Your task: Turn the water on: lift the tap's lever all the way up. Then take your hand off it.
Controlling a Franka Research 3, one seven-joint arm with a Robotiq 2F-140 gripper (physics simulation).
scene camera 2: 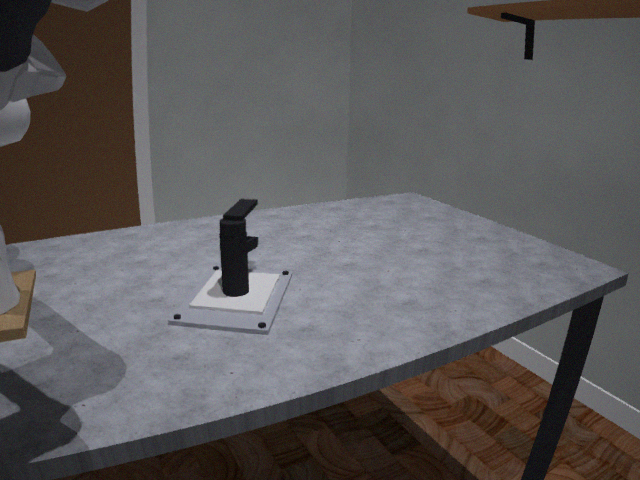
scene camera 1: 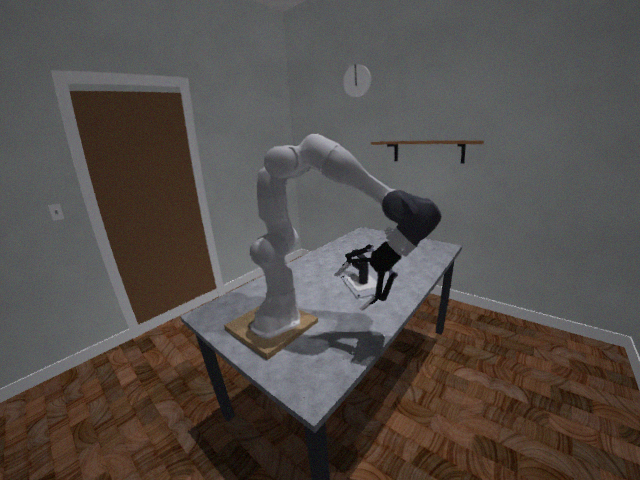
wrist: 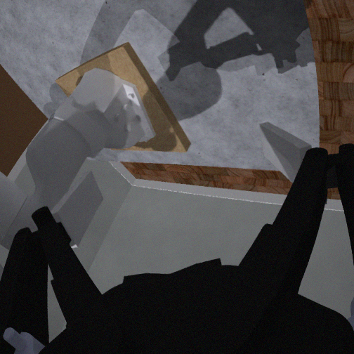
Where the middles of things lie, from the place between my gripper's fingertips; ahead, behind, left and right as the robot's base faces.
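My gripper is now well short of the grey base plate (scene camera 2: pixel 185 316), a good way above it and a good way to the right of it.
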